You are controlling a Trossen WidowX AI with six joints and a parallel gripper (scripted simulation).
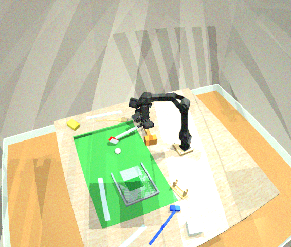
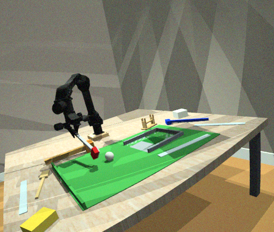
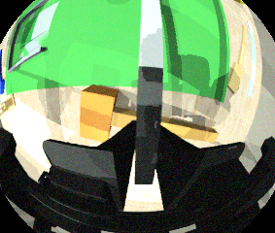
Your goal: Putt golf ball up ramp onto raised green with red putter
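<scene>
My gripper tip is 12 cm short of the red putter and 1 cm to the left of it. Also, from my gripper tip: white golf ball: 23 cm ahead, 4 cm to the left, 8 cm below; green mat: 28 cm ahead, 15 cm to the left, 10 cm below; wooden stand: 6 cm ahead, 50 cm to the left, 7 cm below.
</scene>
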